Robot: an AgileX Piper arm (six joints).
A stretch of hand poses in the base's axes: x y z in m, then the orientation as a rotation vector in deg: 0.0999, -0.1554, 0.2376, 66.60, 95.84, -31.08; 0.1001, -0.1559, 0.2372, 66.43, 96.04, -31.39; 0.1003, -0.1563, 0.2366, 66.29, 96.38, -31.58; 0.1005, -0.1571, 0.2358, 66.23, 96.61, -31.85; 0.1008, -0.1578, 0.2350, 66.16, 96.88, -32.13; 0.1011, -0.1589, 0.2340, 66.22, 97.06, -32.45; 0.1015, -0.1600, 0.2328, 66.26, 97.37, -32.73; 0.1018, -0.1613, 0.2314, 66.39, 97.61, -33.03; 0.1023, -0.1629, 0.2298, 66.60, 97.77, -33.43; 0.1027, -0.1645, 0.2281, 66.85, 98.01, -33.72; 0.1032, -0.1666, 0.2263, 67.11, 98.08, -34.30; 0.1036, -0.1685, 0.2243, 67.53, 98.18, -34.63; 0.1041, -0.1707, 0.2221, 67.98, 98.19, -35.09; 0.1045, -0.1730, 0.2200, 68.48, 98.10, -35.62; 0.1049, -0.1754, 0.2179, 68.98, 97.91, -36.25; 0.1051, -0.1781, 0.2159, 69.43, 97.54, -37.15; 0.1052, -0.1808, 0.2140, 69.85, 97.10, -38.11; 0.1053, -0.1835, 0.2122, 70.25, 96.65, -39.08; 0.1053, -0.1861, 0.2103, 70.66, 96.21, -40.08
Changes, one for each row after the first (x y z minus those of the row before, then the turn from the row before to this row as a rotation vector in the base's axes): 0.0002, -0.0005, -0.0004, -0.16, 0.30, 0.03; 0.0002, -0.0004, -0.0006, -0.02, 0.35, 0.10; 0.0002, -0.0008, -0.0008, -0.06, 0.31, -0.02; 0.0003, -0.0007, -0.0008, -0.06, 0.35, -0.01; 0.0003, -0.0011, -0.0010, -0.04, 0.31, -0.13; 0.0004, -0.0011, -0.0012, 0.03, 0.39, -0.07; 0.0003, -0.0013, -0.0014, 0.04, 0.35, -0.16; 0.0005, -0.0016, -0.0016, 0.00, 0.35, -0.27; 0.0004, -0.0016, -0.0017, 0.11, 0.35, -0.23; 0.0005, -0.0021, -0.0018, -0.10, 0.38, -0.41; 0.0004, -0.0019, -0.0020, 0.13, 0.28, -0.40; 0.0005, -0.0022, -0.0022, 0.04, 0.28, -0.49; 0.0004, -0.0023, -0.0021, -0.01, 0.25, -0.58; 0.0004, -0.0024, -0.0021, -0.10, 0.23, -0.65; 0.0002, -0.0027, -0.0020, -0.34, 0.23, -0.78; 0.0001, -0.0027, -0.0019, -0.41, 0.22, -0.80; 0.0001, -0.0027, -0.0018, -0.43, 0.22, -0.80; 0.0000, -0.0026, -0.0019, -0.43, 0.25, -0.82
